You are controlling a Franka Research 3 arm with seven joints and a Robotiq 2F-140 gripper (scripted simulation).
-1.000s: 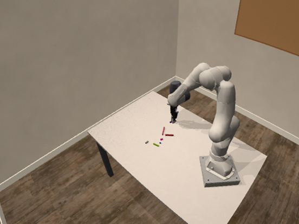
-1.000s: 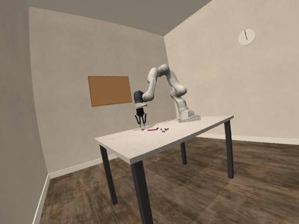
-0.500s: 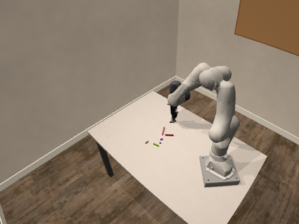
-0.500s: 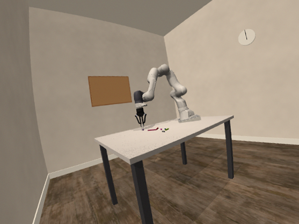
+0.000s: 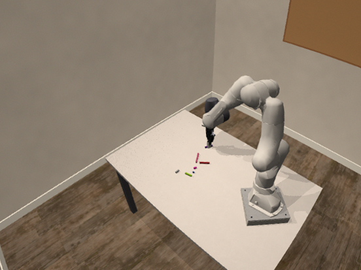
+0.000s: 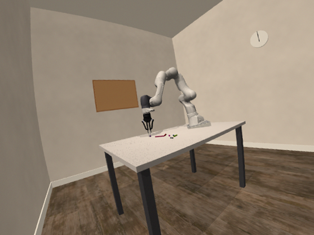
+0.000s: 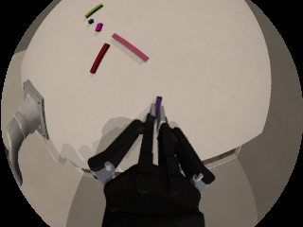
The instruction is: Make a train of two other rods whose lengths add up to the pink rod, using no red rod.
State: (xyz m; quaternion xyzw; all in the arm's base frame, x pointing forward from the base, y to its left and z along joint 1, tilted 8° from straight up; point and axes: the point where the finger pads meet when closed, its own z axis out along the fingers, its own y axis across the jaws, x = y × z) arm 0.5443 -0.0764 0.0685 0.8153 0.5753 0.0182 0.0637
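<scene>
My hand is 5 cm past the grey rod, 32 cm to the right of it and 3 cm above it. From my hand the other things lie so: red rod: 10 cm behind, 13 cm to the left, 3 cm below; then pink rod: 3 cm behind, 14 cm to the left, 3 cm below; then purple rod: 3 cm below.
</scene>
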